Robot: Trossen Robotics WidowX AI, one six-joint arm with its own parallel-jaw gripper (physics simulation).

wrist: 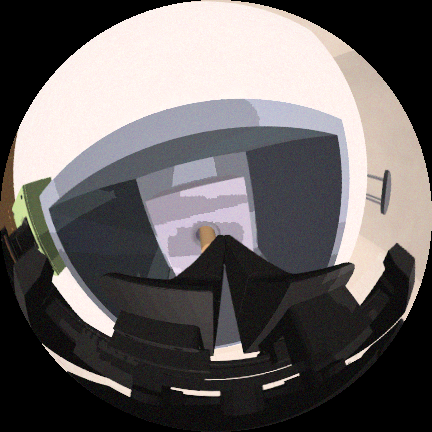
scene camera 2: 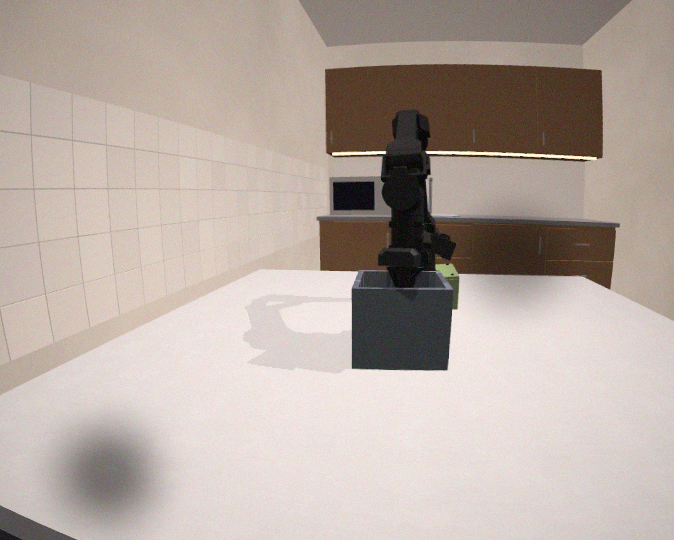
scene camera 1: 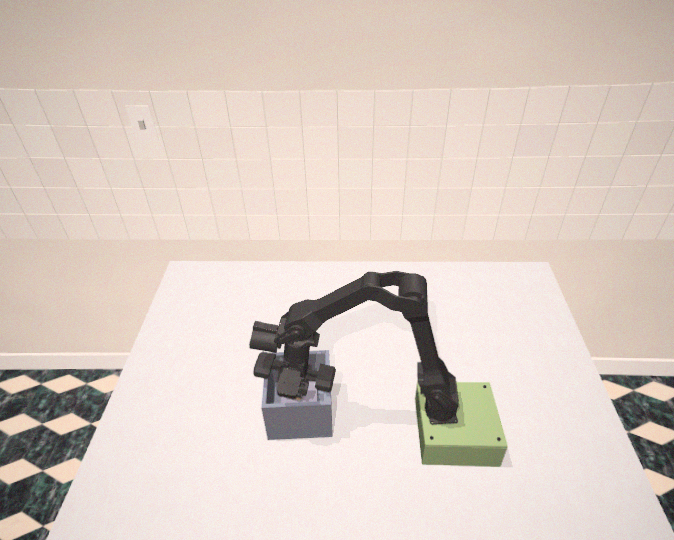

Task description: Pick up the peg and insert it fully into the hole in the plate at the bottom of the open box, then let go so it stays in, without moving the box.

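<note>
An orange-brown peg stands in the hole of the pale plate at the bottom of the box. How deep it sits cannot be told. The grey-blue open box stands upright on the table. My gripper is shut and empty, its fingertips touching. It points down into the box opening. In the wrist view the fingertips cover the peg's upper end; whether they touch it is unclear. The near box wall hides the lowest part of the fingers in scene camera 2.
The arm's base stands on a green block, to the right of the box in scene camera 1 and behind it in scene camera 2. The box walls surround the fingertips closely. The white table carries both.
</note>
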